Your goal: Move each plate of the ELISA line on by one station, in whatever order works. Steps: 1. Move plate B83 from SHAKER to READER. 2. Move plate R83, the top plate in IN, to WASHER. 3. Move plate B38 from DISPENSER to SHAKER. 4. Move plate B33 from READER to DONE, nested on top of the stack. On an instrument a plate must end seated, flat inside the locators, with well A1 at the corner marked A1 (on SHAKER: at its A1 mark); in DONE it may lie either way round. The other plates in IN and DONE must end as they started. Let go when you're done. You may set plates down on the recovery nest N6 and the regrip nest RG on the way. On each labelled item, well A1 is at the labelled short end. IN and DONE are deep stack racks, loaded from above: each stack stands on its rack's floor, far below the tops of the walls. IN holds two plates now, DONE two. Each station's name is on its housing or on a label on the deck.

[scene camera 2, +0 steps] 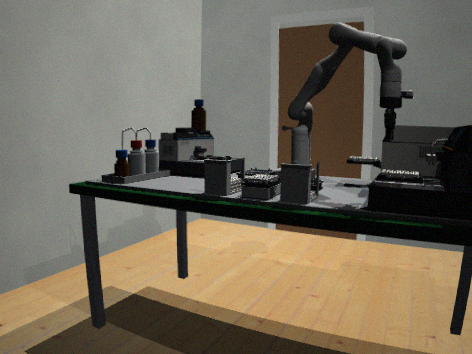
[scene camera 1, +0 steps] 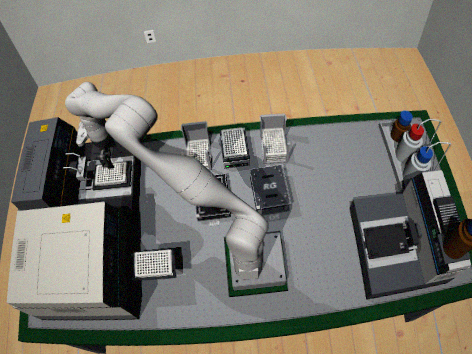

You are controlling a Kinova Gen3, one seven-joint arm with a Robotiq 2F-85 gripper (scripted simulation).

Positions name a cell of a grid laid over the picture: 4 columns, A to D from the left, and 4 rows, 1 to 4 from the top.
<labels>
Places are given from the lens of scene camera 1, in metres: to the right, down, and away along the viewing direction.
white well plate (scene camera 1: B4): -0.31, 0.30, 1.23
</labels>
